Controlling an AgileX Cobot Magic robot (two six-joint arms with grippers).
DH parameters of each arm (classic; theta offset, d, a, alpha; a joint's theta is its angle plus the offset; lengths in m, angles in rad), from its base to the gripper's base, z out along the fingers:
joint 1: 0 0.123 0 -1.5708
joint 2: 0.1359 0 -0.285 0
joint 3: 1.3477 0 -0.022 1.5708
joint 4: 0 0.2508 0 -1.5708
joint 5: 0 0 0.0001 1.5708
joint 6: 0 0.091 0 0
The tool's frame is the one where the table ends.
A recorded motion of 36 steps. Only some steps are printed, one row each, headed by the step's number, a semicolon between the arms.
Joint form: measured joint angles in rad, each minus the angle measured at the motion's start. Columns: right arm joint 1, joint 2, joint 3, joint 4, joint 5, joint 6; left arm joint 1, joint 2, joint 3, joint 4, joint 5, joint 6.
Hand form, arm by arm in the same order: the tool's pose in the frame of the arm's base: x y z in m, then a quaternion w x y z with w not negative. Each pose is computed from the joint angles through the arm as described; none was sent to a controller.
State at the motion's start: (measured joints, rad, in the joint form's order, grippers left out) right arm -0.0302 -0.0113 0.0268 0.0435 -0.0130 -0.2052; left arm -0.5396 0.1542 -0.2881 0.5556 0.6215 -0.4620
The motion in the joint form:
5: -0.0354 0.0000 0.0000 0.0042 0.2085 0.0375; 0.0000 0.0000 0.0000 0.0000 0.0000 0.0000
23: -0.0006 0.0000 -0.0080 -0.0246 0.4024 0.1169; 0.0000 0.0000 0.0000 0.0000 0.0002 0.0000
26: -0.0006 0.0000 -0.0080 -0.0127 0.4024 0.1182; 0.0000 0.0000 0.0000 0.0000 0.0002 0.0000
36: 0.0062 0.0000 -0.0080 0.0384 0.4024 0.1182; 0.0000 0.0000 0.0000 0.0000 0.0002 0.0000
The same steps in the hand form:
5: 0.0560 -0.0028 0.1870 0.65953 -0.02379 0.74904 -0.05820; 0.0562 -0.0011 0.2532 0.58899 0.12868 0.79725 -0.03025
23: 0.0521 -0.0010 0.1725 0.58899 -0.01827 0.80748 -0.02705; 0.0562 -0.0010 0.2532 0.58893 0.12866 0.79731 -0.03020
26: 0.0521 -0.0005 0.1725 0.58927 -0.01463 0.80752 -0.02161; 0.0562 -0.0010 0.2532 0.58893 0.12866 0.79731 -0.03020
36: 0.0521 0.0016 0.1726 0.59012 -0.00400 0.80730 0.00215; 0.0562 -0.0010 0.2532 0.58893 0.12866 0.79731 -0.03020

